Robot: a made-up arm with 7 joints.
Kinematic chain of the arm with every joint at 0, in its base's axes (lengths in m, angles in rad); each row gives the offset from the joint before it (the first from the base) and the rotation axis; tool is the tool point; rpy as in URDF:
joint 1: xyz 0 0 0.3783 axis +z
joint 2: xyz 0 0 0 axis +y
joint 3: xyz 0 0 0.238 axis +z
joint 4: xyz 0.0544 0 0 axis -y
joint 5: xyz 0.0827 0 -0.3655 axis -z
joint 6: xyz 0 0 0 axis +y
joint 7: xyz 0.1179 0 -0.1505 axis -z
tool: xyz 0 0 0 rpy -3.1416 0 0
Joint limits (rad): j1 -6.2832..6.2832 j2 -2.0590..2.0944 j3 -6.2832..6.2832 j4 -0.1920..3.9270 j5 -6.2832..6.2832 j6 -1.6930..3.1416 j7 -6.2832..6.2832
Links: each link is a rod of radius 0.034 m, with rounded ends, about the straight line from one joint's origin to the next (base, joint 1, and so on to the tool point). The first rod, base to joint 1, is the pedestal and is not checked.
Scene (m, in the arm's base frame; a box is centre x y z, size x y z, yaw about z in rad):
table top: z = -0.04
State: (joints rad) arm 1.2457 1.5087 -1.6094 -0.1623 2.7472 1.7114 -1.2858
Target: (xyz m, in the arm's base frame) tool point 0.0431 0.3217 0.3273
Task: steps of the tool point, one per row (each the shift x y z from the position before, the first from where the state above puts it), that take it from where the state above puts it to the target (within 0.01 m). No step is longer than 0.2 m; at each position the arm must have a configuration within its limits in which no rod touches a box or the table.
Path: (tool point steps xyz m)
1: 0.0991 0.1039 -0.0929
2: 0.0433 0.1605 -0.0517
3: -0.0272 0.1715 0.0048
4: -0.0858 0.1324 0.0605
5: -0.1094 0.0600 0.0994

